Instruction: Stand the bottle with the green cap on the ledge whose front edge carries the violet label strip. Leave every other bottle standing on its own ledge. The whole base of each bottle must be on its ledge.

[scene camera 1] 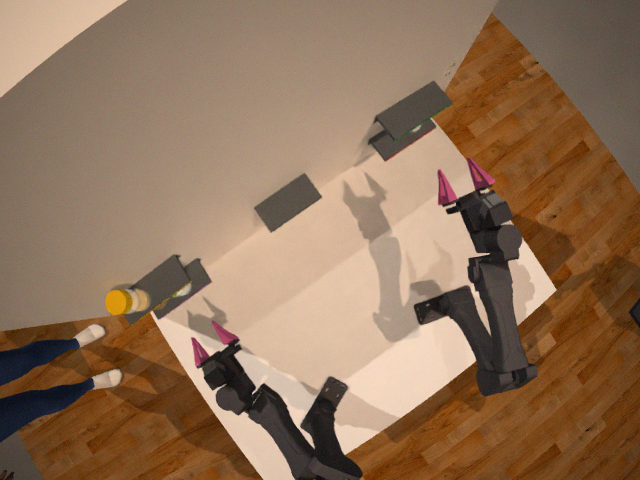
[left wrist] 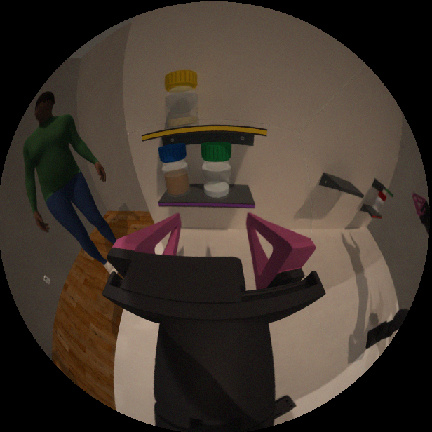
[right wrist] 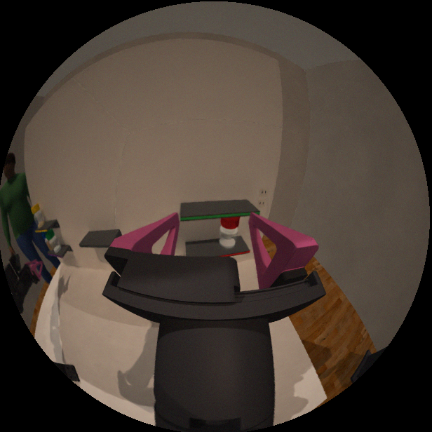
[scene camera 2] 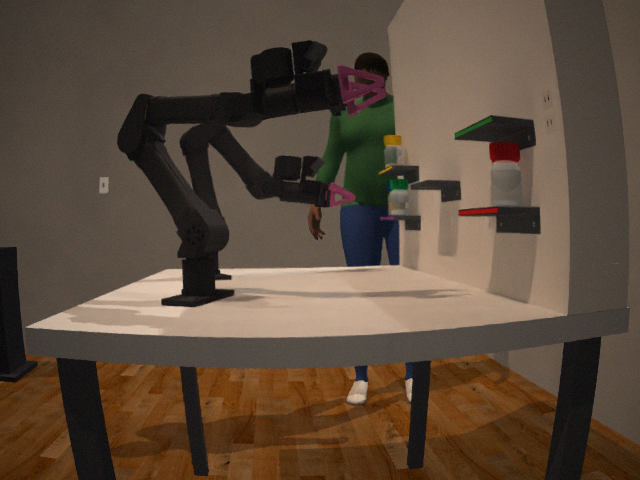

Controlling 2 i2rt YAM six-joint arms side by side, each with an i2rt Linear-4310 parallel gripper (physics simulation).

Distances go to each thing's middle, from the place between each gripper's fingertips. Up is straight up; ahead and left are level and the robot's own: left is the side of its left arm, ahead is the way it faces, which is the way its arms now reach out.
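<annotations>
Measured from the right hand: bare ledge (scene camera 1: 298,195), 20 cm ahead, 33 cm to the left, 15 cm below; green-capped bottle (left wrist: 215,169), 23 cm ahead, 71 cm to the left, 16 cm below; red-strip ledge (scene camera 1: 386,147), 17 cm ahead, 7 cm to the right, 22 cm below; green-strip ledge (scene camera 1: 411,111), 17 cm ahead, 7 cm to the right, 8 cm below.
From the left hand, the violet-strip ledge (scene camera 1: 199,277) is 140 mm ahead, 10 mm to the left and 60 mm below; the yellow-strip ledge (scene camera 1: 166,279) is 140 mm ahead, 10 mm to the left and 80 mm above; the yellow-capped bottle (scene camera 1: 127,301) is 140 mm ahead, 50 mm to the left and 140 mm above; the green-capped bottle is 140 mm ahead and 10 mm to the right.
</annotations>
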